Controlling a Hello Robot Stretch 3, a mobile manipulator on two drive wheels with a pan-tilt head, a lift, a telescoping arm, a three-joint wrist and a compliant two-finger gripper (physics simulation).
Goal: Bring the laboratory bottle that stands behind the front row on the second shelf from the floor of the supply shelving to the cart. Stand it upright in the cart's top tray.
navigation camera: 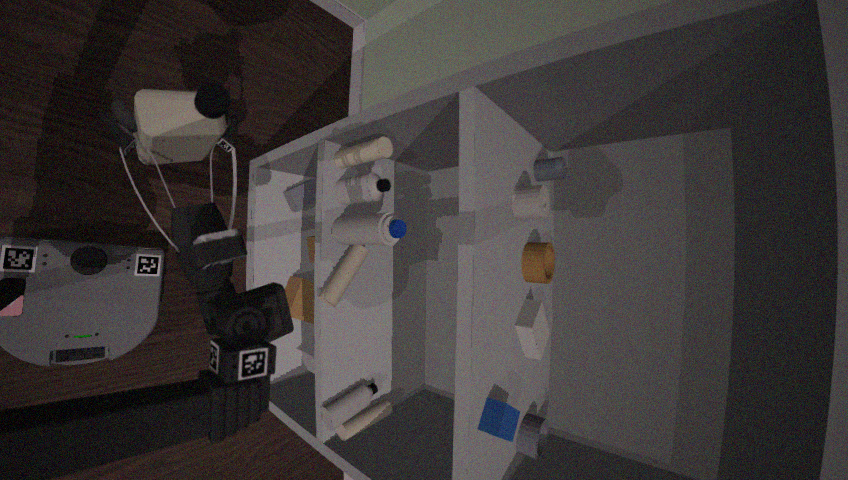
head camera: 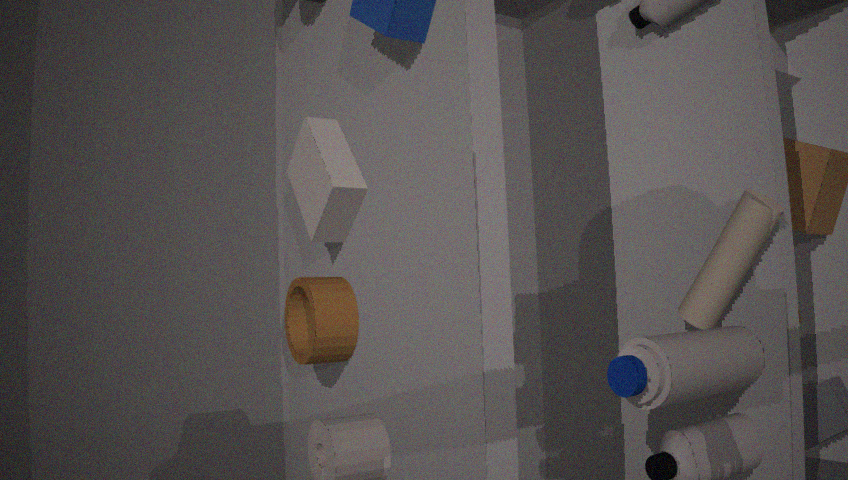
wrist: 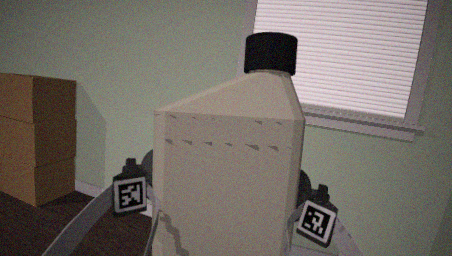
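A cream, flat-sided laboratory bottle with a black cap [navigation camera: 172, 126] [wrist: 227, 185] is held upright between the two fingers of my gripper [navigation camera: 176, 142] [wrist: 225, 176]. The fingers press on its opposite sides. In the navigation camera it hangs in front of the supply shelving [navigation camera: 465, 285] [head camera: 495, 249], which shows sideways with its floor end at the left. On the second shelf stand a white bottle with a blue cap [head camera: 702, 368] [navigation camera: 360, 228] and white bottles with black caps. The cart does not show in the current views.
My wheeled base [navigation camera: 83, 303] and arm [navigation camera: 119, 416] are close to the shelving. Cream cylinders [head camera: 728, 261] [navigation camera: 343, 274], an orange ring-shaped item [head camera: 336, 321] [navigation camera: 533, 262] and a blue box [head camera: 395, 17] [navigation camera: 498, 418] are on the shelves. Cardboard boxes [wrist: 37, 135] and a window [wrist: 340, 55] show in the wrist view.
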